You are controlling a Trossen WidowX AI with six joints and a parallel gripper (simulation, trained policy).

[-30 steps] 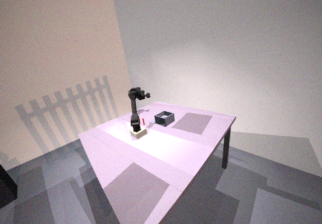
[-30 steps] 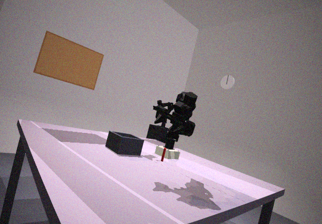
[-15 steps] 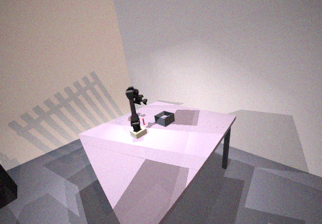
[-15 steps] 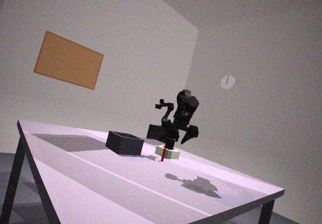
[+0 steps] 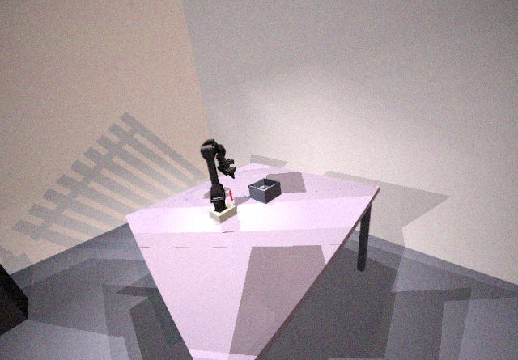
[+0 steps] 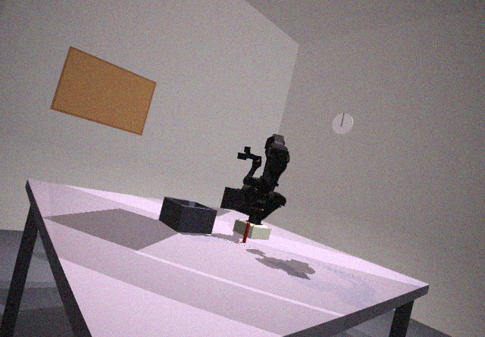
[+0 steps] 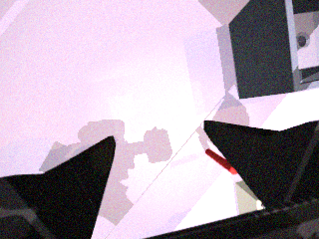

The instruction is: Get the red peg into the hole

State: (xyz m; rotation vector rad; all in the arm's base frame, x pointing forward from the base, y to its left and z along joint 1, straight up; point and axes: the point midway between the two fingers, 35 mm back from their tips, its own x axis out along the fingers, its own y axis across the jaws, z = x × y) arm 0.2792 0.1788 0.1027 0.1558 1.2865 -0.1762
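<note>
The red peg is 11 cm behind my gripper tip, 8 cm to the right of it and 9 cm below it. From my gripper tip the other things lie so: dark grey box (4 cm ahead, 28 cm to the right, 10 cm below); light plate (4 cm ahead, 28 cm to the right, 8 cm below).
</note>
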